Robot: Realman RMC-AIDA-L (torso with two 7-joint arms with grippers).
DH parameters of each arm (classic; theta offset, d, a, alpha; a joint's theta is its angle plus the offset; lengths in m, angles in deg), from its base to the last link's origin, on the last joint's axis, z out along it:
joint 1: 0 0.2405 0 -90
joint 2: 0 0 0 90
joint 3: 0 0.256 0 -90
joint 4: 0 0 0 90
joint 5: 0 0.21 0 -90
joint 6: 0 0 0 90
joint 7: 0 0.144 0 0
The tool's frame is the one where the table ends.
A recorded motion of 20 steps. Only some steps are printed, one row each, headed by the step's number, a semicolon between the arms.
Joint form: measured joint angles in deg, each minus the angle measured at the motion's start. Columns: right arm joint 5, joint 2, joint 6, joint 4, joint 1, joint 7, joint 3; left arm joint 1, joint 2, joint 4, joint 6, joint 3, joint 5, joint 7.
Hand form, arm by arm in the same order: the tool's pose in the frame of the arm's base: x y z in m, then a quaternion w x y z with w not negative. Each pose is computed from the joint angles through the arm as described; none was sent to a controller.
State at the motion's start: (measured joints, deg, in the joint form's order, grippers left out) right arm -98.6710 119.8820 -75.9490 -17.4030 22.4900 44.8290 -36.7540; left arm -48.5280 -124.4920 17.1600 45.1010 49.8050 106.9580 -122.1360
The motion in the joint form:
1: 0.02 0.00 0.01 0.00 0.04 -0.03 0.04; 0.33 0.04 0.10 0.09 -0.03 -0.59 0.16
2: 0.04 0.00 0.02 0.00 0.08 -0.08 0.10; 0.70 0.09 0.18 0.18 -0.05 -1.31 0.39
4: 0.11 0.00 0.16 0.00 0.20 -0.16 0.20; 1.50 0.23 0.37 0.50 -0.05 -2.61 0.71
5: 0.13 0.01 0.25 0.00 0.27 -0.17 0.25; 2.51 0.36 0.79 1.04 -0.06 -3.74 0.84
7: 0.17 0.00 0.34 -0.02 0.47 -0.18 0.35; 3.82 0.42 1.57 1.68 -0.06 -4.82 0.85
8: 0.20 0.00 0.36 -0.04 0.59 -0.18 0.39; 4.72 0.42 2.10 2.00 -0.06 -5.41 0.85
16: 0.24 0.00 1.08 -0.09 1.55 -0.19 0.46; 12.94 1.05 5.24 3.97 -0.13 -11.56 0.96
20: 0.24 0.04 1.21 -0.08 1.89 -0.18 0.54; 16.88 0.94 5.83 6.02 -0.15 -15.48 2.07
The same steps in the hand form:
1: 0.3243 0.2888 -0.0412 0.30310 -0.89532 0.19674 0.26044; -0.2123 0.4068 -0.1046 0.17827 -0.74822 -0.59729 -0.22723
2: 0.3242 0.2892 -0.0411 0.30370 -0.89517 0.19629 0.26060; -0.2140 0.4066 -0.1033 0.17901 -0.74470 -0.59969 -0.23185
4: 0.3239 0.2902 -0.0408 0.30530 -0.89484 0.19562 0.26036; -0.2176 0.4057 -0.1007 0.17978 -0.73777 -0.60469 -0.24026
5: 0.3238 0.2908 -0.0407 0.30597 -0.89468 0.19553 0.26021; -0.2220 0.4042 -0.0975 0.17994 -0.73046 -0.61006 -0.24877
7: 0.3231 0.2922 -0.0403 0.30697 -0.89451 0.19440 0.26045; -0.2273 0.4022 -0.0936 0.18076 -0.72227 -0.61559 -0.25826
8: 0.3225 0.2931 -0.0401 0.30733 -0.89445 0.19356 0.26084; -0.2311 0.4006 -0.0914 0.18209 -0.71694 -0.61917 -0.26357
16: 0.3193 0.2994 -0.0399 0.30921 -0.89549 0.18844 0.25881; -0.2731 0.3815 -0.0692 0.20262 -0.65756 -0.65694 -0.30821
20: 0.3177 0.3014 -0.0401 0.30928 -0.89565 0.18676 0.25938; -0.2894 0.3663 -0.0638 0.20169 -0.62973 -0.67178 -0.33387

